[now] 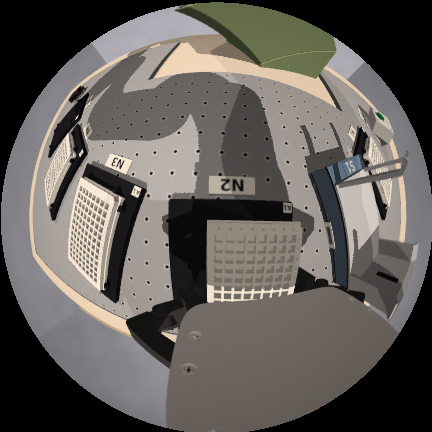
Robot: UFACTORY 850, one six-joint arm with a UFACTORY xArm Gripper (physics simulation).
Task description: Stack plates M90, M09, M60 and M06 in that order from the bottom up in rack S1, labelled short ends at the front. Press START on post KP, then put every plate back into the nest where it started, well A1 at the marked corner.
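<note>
My gripper [249, 282] is shut on a pale grid-topped plate [254, 255]. The plate is level above nest N2 [186, 215], offset to the right, so the black nest floor shows on its left. The held plate's label cannot be read. Rack S1 [334, 205] stands to the right, with a blue side wall and a label at its end. Another plate [92, 230] sits in nest N3 [126, 240] on the left. Further plates sit in nests at the far left [59, 167] and far right [379, 172]. A post [382, 129] with a green button stands at the upper right.
A black nest [69, 125] without a plate lies at the upper left. A grey forked bracket [375, 172] sticks out by the rack. A grey angled holder [390, 270] with a dark slot stands at the lower right. A large green block [287, 40] reaches in at the top.
</note>
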